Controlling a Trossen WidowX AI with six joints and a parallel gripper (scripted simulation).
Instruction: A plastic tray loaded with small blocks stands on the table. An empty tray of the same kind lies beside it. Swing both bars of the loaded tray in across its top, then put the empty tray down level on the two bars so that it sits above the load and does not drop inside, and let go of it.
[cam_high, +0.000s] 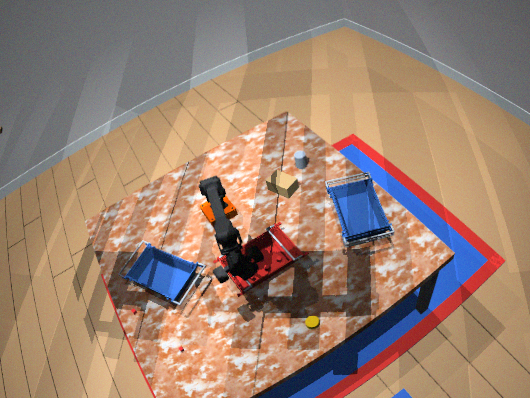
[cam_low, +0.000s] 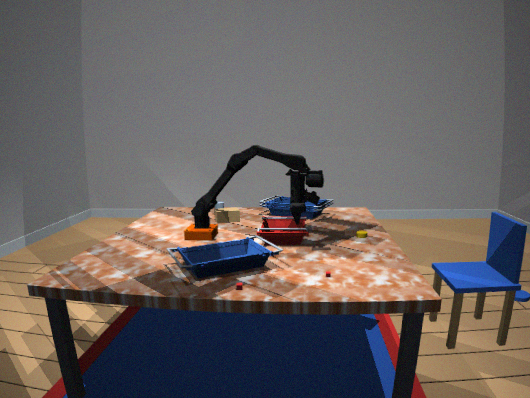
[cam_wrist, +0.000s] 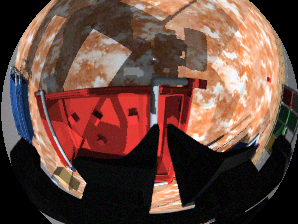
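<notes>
The blue tray is 30 cm behind my gripper tip, 23 cm to the right of it and 4 cm below it. Round my gripper tip: tan box: 30 cm behind, 46 cm to the left, 5 cm below; then grey cylinder: 35 cm behind, 62 cm to the left, 5 cm below; then yellow disc: 30 cm ahead, 6 cm to the left, 8 cm below.
</notes>
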